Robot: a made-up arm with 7 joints. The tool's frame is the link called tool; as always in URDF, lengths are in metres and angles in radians. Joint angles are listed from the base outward.
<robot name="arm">
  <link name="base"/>
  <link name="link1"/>
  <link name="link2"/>
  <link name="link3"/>
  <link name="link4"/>
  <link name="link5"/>
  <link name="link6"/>
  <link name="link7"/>
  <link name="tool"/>
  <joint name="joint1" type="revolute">
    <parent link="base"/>
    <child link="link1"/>
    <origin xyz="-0.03 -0.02 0.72" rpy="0 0 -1.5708"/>
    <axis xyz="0 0 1"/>
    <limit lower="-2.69" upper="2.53"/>
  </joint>
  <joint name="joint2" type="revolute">
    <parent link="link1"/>
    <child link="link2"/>
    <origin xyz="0.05 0 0.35" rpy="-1.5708 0 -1.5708"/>
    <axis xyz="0 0 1"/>
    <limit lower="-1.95" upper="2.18"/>
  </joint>
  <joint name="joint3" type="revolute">
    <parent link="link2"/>
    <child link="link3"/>
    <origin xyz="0.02 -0.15 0.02" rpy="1.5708 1.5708 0"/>
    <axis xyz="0 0 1"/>
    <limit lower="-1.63" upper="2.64"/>
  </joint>
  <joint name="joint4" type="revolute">
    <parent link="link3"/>
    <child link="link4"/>
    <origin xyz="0.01 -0.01 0.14" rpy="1.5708 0 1.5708"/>
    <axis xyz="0 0 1"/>
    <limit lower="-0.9" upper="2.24"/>
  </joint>
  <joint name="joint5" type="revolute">
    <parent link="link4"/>
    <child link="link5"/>
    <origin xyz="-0.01 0.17 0.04" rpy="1.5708 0 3.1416"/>
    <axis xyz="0 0 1"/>
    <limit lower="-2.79" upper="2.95"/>
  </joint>
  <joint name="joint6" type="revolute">
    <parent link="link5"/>
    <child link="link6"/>
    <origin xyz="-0.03 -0.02 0.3" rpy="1.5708 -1.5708 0"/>
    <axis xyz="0 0 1"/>
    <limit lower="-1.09" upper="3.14"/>
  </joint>
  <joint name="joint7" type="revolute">
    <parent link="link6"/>
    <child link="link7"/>
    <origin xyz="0.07 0 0.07" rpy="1.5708 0 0"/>
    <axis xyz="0 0 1"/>
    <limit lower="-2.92" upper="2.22"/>
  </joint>
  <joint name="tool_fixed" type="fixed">
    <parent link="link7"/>
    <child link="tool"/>
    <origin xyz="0.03 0.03 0" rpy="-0.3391 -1.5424 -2.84"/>
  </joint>
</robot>
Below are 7 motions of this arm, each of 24 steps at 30 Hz.
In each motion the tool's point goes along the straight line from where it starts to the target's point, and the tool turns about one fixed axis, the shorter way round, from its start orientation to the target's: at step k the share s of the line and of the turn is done. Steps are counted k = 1, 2, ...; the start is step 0. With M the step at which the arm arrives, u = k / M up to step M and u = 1 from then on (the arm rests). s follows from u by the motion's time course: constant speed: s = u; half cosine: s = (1 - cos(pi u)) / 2; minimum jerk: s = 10 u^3 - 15 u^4 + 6 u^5.
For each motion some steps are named. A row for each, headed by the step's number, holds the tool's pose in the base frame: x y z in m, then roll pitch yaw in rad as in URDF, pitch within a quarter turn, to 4 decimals.
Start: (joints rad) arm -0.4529 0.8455 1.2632 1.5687 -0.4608 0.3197 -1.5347
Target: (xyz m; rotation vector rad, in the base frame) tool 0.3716 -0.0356 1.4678 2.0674 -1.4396 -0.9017
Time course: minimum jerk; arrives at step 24
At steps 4, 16, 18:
4: 0.0295 0.4783 1.4126 -2.8655 0.1907 -0.3235
16: 0.2972 0.0762 1.4558 2.5756 0.3314 -1.1109
18: 0.3349 0.0196 1.4619 2.4572 0.2980 -1.2216

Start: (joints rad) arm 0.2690 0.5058 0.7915 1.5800 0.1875 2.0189 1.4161
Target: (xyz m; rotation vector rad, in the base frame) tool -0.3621 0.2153 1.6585 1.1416 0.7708 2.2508
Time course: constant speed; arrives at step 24
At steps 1, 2, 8, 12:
1: 0.0562 0.2141 1.5337 1.0913 -0.7688 1.3205
2: 0.0380 0.2142 1.5391 1.0799 -0.7636 1.3647
8: -0.0711 0.2145 1.5717 1.0207 -0.7251 1.6229
12: -0.1439 0.2147 1.5934 0.9903 -0.6939 1.7881

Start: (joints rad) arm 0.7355 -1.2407 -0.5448 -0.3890 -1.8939 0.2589 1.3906
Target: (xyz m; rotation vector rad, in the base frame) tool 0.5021 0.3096 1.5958 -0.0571 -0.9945 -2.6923
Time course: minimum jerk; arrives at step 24
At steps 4, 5, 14, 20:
4: 0.3216 0.5296 1.4871 0.5599 -0.8887 -1.1372
5: 0.3270 0.5229 1.4904 0.5942 -0.8747 -1.2119
14: 0.4372 0.3886 1.5567 0.8308 -0.4046 -2.3570
20: 0.4955 0.3177 1.5918 0.7125 -0.1540 -2.8438

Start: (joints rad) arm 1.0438 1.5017 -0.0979 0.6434 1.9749 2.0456 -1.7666
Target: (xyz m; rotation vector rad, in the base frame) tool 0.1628 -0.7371 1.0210 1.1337 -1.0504 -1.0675
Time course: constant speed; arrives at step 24
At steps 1, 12, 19, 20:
1: -0.1715 -0.5672 1.4166 2.6839 -0.7417 -1.3580
12: -0.0116 -0.6485 1.2274 2.0514 -0.4212 -1.2631
19: 0.0901 -0.7002 1.1070 1.7016 -0.2158 -1.3177
20: 0.1047 -0.7076 1.0898 1.6521 -0.1884 -1.3311

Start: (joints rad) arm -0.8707 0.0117 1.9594 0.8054 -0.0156 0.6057 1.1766
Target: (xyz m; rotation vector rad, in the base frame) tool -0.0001 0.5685 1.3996 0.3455 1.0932 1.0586
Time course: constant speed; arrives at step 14
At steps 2, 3, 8, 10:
2: 0.1092 0.2742 1.7028 1.0934 0.2573 1.1596
3: 0.1001 0.2987 1.6775 1.0799 0.2830 1.1881
8: 0.0546 0.4213 1.5512 1.0226 0.4165 1.3289
10: 0.0363 0.4704 1.5007 1.0046 0.4717 1.3852

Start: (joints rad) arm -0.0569 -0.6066 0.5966 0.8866 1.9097 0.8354 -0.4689
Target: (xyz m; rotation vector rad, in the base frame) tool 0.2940 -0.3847 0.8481 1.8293 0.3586 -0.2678
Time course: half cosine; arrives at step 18
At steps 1, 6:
1: 0.6244 0.1452 1.2537 1.4802 -0.5551 1.0881
6: 0.5437 0.0157 1.1546 1.6743 -0.3717 0.7918

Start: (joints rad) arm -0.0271 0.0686 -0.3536 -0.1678 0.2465 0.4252 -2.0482
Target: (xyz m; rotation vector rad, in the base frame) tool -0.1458 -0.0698 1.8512 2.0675 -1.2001 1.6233
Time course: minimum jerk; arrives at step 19
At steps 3, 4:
3: -0.2225 -0.0563 1.8789 -2.1254 -0.6690 -0.1861
4: -0.2197 -0.0568 1.8778 -2.1476 -0.6782 -0.2286

